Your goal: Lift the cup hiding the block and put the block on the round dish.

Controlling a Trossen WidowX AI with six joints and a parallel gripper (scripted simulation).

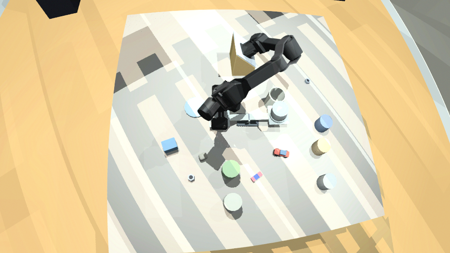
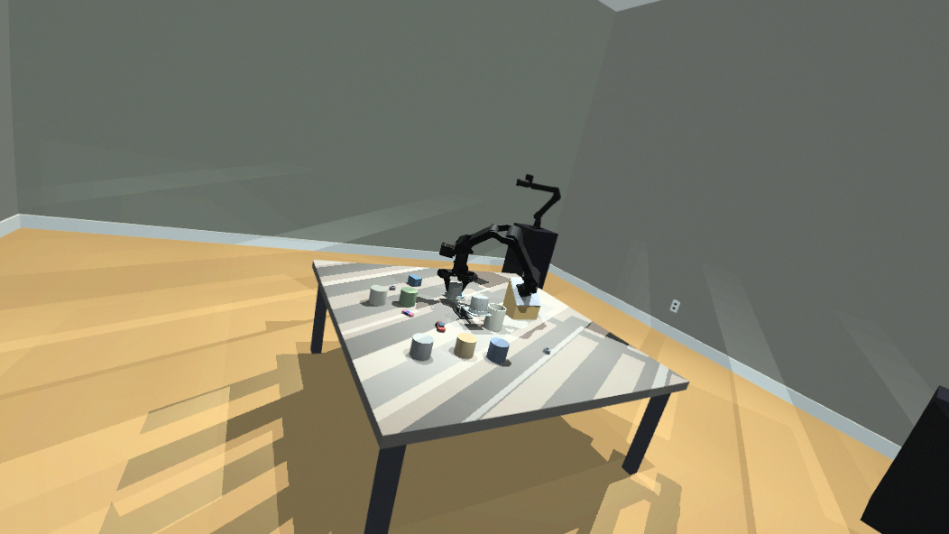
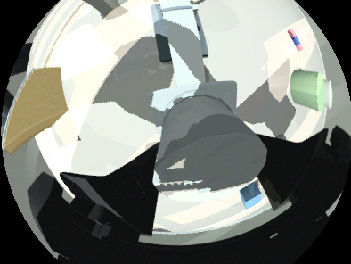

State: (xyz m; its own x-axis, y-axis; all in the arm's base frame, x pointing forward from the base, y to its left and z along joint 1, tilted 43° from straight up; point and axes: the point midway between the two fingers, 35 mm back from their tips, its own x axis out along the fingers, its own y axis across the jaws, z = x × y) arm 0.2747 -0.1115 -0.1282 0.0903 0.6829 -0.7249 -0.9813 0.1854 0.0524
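Now: the teal block 10 mm below my gripper tip. Also, from my gripper tip: pebble (160 mm ahead, 90 mm to the right, 40 mm below); green cup (240 mm ahead, 10 mm to the right, 10 mm below); round pale-blue dish (90 mm to the right, 70 mm behind, 50 mm below).
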